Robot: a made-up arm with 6 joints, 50 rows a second.
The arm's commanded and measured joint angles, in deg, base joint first. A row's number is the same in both.
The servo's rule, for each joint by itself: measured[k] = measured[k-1] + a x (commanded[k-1-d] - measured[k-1]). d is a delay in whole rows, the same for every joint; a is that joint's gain. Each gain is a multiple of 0.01, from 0.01 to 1. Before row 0 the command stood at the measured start. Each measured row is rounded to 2 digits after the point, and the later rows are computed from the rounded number. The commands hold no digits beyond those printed.
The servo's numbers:
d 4
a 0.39 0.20 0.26 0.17 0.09 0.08
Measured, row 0:
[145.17 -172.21 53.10 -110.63 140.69 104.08]
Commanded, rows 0 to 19:
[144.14 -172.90 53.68 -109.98 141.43 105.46]
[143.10 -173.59 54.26 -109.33 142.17 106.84]
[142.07 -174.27 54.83 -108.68 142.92 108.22]
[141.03 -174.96 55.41 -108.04 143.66 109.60]
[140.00 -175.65 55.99 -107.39 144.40 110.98]
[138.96 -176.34 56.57 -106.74 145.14 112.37]
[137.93 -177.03 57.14 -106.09 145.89 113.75]
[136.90 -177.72 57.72 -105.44 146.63 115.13]
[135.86 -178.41 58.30 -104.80 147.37 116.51]
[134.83 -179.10 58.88 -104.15 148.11 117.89]
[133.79 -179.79 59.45 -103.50 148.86 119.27]
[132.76 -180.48 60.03 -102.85 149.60 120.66]
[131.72 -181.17 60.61 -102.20 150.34 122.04]
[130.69 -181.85 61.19 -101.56 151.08 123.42]
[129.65 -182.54 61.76 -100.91 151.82 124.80]
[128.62 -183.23 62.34 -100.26 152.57 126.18]
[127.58 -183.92 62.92 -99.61 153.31 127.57]
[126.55 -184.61 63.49 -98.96 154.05 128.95]
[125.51 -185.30 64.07 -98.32 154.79 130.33]
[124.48 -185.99 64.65 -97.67 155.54 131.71]
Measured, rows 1 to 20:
[145.17 -172.21 53.10 -110.63 140.69 104.08]
[145.17 -172.21 53.10 -110.63 140.69 104.08]
[145.17 -172.21 53.10 -110.63 140.69 104.08]
[145.17 -172.21 53.10 -110.63 140.69 104.08]
[144.77 -172.35 53.25 -110.52 140.76 104.19]
[144.12 -172.60 53.51 -110.32 140.89 104.40]
[143.32 -172.93 53.85 -110.04 141.07 104.71]
[142.43 -173.34 54.26 -109.70 141.30 105.10]
[141.48 -173.80 54.71 -109.31 141.58 105.57]
[140.50 -174.31 55.19 -108.87 141.90 106.11]
[139.50 -174.85 55.70 -108.40 142.26 106.72]
[138.49 -175.42 56.23 -107.90 142.65 107.39]
[137.46 -176.02 56.77 -107.37 143.07 108.12]
[136.43 -176.64 57.32 -106.82 143.52 108.90]
[135.40 -177.27 57.87 -106.26 144.00 109.73]
[134.37 -177.91 58.43 -105.68 144.50 110.60]
[133.34 -178.56 59.00 -105.09 145.03 111.52]
[132.31 -179.22 59.57 -104.49 145.57 112.47]
[131.27 -179.88 60.14 -103.88 146.13 113.46]
[130.24 -180.55 60.71 -103.26 146.71 114.48]

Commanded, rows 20 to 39:
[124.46 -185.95 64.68 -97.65 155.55 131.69]
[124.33 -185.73 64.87 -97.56 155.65 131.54]
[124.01 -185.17 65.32 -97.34 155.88 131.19]
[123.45 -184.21 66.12 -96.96 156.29 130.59]
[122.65 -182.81 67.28 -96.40 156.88 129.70]
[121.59 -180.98 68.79 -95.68 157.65 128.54]
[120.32 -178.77 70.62 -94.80 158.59 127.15]
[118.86 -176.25 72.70 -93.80 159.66 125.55]
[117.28 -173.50 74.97 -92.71 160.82 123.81]
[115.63 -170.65 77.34 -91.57 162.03 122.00]
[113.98 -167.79 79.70 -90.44 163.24 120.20]
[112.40 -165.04 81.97 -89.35 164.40 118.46]
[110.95 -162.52 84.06 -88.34 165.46 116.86]
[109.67 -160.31 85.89 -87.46 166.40 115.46]
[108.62 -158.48 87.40 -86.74 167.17 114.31]
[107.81 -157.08 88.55 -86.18 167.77 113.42]
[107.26 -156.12 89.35 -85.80 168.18 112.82]
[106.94 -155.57 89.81 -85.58 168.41 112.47]
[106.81 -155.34 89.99 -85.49 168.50 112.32]
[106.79 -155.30 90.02 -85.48 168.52 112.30]
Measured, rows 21 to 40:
[129.20 -181.22 61.28 -102.64 147.30 115.53]
[128.17 -181.90 61.85 -102.01 147.91 116.60]
[127.13 -182.58 62.43 -101.38 148.53 117.70]
[126.10 -183.26 63.01 -100.75 149.16 118.82]
[125.46 -183.80 63.44 -100.22 149.74 119.85]
[125.02 -184.19 63.81 -99.77 150.27 120.79]
[124.63 -184.39 64.20 -99.36 150.77 121.62]
[124.17 -184.35 64.70 -98.95 151.27 122.34]
[123.58 -184.04 65.37 -98.52 151.77 122.93]
[122.80 -183.43 66.26 -98.04 152.30 123.38]
[121.83 -182.50 67.39 -97.49 152.87 123.68]
[120.67 -181.25 68.77 -96.86 153.48 123.83]
[119.35 -179.70 70.38 -96.15 154.14 123.83]
[117.90 -177.89 72.19 -95.37 154.85 123.68]
[116.37 -175.87 74.14 -94.53 155.61 123.40]
[114.82 -173.70 76.18 -93.65 156.40 123.00]
[113.31 -171.46 78.23 -92.75 157.22 122.51]
[111.89 -169.23 80.22 -91.85 158.05 121.95]
[110.61 -167.08 82.09 -90.98 158.87 121.34]
[109.52 -165.08 83.77 -90.16 159.67 120.71]

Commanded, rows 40 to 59:
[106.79 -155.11 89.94 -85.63 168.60 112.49]
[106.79 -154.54 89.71 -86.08 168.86 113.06]
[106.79 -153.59 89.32 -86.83 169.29 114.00]
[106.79 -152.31 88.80 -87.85 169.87 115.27]
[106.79 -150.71 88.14 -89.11 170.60 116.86]
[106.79 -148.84 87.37 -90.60 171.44 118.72]
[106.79 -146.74 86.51 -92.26 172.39 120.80]
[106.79 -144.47 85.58 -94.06 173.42 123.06]
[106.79 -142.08 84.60 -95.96 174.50 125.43]
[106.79 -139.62 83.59 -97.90 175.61 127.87]
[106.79 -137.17 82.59 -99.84 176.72 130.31]
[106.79 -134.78 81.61 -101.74 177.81 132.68]
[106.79 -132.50 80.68 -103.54 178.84 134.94]
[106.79 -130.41 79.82 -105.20 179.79 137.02]
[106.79 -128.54 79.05 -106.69 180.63 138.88]
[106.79 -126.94 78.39 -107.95 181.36 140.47]
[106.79 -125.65 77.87 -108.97 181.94 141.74]
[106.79 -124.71 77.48 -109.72 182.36 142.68]
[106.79 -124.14 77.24 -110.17 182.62 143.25]
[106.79 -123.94 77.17 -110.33 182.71 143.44]
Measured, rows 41 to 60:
[108.64 -163.29 85.22 -89.42 160.44 120.08]
[107.98 -161.75 86.41 -88.77 161.16 119.47]
[107.52 -160.47 87.34 -88.21 161.82 118.90]
[107.24 -159.44 88.04 -87.75 162.42 118.37]
[107.06 -158.57 88.53 -87.39 162.98 117.90]
[106.95 -157.76 88.84 -87.17 163.51 117.51]
[106.89 -156.93 88.96 -87.11 164.03 117.23]
[106.85 -156.01 88.92 -87.24 164.56 117.07]
[106.83 -154.95 88.72 -87.56 165.10 117.05]
[106.81 -153.73 88.37 -88.08 165.67 117.18]
[106.80 -152.33 87.89 -88.79 166.27 117.47]
[106.80 -150.76 87.29 -89.69 166.91 117.92]
[106.80 -149.02 86.59 -90.76 167.59 118.52]
[106.80 -147.14 85.81 -91.97 168.31 119.27]
[106.80 -145.15 84.97 -93.31 169.07 120.15]
[106.80 -143.08 84.10 -94.74 169.86 121.15]
[106.80 -140.96 83.21 -96.24 170.67 122.25]
[106.80 -138.85 82.33 -97.76 171.49 123.43]
[106.80 -136.79 81.48 -99.28 172.31 124.67]
[106.80 -134.82 80.68 -100.75 173.12 125.93]

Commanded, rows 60 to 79:
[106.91 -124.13 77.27 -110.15 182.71 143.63]
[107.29 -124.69 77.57 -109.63 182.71 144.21]
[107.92 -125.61 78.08 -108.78 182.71 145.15]
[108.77 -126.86 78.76 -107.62 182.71 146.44]
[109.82 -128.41 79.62 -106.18 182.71 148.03]
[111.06 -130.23 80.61 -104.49 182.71 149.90]
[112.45 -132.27 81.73 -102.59 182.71 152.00]
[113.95 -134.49 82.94 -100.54 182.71 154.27]
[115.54 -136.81 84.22 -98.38 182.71 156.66]
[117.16 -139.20 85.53 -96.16 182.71 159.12]
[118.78 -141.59 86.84 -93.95 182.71 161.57]
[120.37 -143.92 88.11 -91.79 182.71 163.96]
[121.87 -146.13 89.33 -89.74 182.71 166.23]
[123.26 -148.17 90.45 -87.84 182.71 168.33]
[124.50 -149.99 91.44 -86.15 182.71 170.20]
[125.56 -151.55 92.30 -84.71 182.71 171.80]
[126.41 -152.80 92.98 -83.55 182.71 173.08]
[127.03 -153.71 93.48 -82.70 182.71 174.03]
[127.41 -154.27 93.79 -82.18 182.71 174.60]
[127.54 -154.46 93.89 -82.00 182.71 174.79]
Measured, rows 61 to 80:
[106.80 -132.99 79.95 -102.15 173.91 127.19]
[106.80 -131.33 79.31 -103.44 174.67 128.43]
[106.80 -129.89 78.77 -104.58 175.39 129.62]
[106.80 -128.70 78.35 -105.56 176.05 130.73]
[106.84 -127.79 78.07 -106.34 176.65 131.76]
[107.02 -127.17 77.94 -106.90 177.20 132.76]
[107.37 -126.86 77.98 -107.22 177.70 133.75]
[107.92 -126.86 78.18 -107.29 178.15 134.77]
[108.66 -127.17 78.55 -107.10 178.56 135.83]
[109.60 -127.78 79.09 -106.66 178.93 136.96]
[110.71 -128.68 79.78 -105.97 179.27 138.16]
[111.97 -129.84 80.60 -105.05 179.58 139.45]
[113.36 -131.23 81.54 -103.92 179.86 140.83]
[114.84 -132.82 82.58 -102.60 180.12 142.29]
[116.38 -134.57 83.69 -101.13 180.35 143.83]
[117.94 -136.44 84.84 -99.54 180.56 145.44]
[119.47 -138.38 86.01 -97.87 180.75 147.10]
[120.95 -140.34 87.16 -96.16 180.93 148.80]
[122.33 -142.27 88.27 -94.46 181.09 150.51]
[123.59 -144.13 89.32 -92.80 181.24 152.21]

